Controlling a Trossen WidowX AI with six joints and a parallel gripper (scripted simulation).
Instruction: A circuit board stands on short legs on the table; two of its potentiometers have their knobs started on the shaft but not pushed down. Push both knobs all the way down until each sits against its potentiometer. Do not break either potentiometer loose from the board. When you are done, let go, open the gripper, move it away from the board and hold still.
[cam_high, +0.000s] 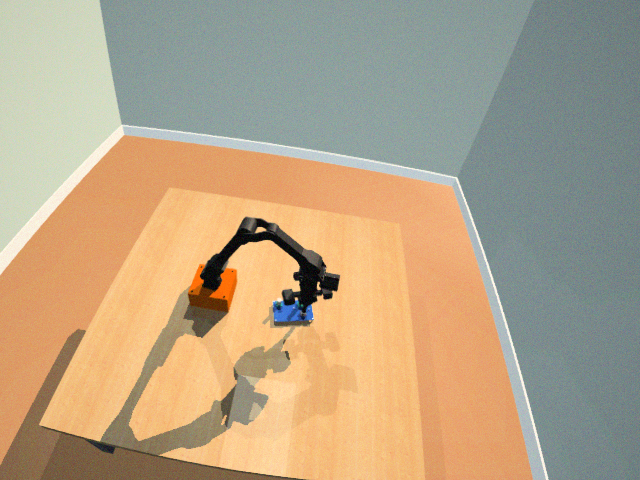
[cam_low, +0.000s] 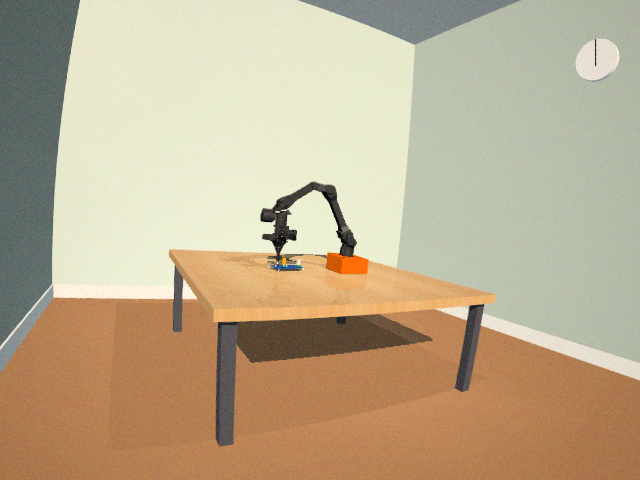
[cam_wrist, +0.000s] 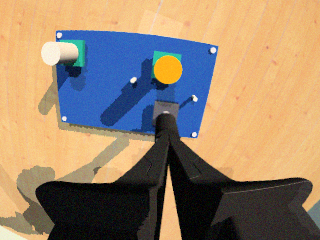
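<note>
My gripper tip is now 10 mm above the black knob. From my gripper tip the other things lie so: orange knob (20 mm behind, 40 mm to the left, 30 mm below).
</note>
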